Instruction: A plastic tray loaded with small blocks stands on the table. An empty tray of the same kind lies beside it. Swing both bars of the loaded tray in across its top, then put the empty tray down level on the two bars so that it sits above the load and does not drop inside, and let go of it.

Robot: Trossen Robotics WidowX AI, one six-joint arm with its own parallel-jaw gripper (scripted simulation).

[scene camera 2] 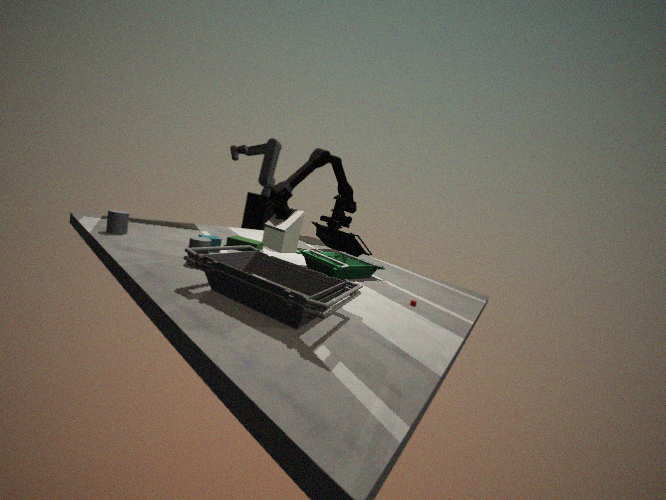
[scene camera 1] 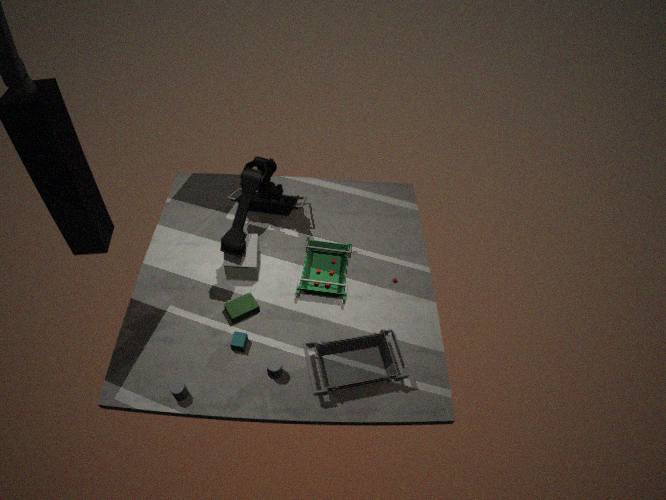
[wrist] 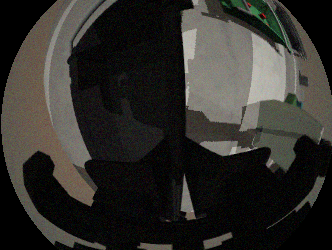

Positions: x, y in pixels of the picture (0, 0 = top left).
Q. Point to a dark tray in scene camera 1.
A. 286, 203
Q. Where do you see a dark tray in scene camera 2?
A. At 341, 241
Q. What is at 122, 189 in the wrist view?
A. My gripper.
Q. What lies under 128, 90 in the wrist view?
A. A dark tray.
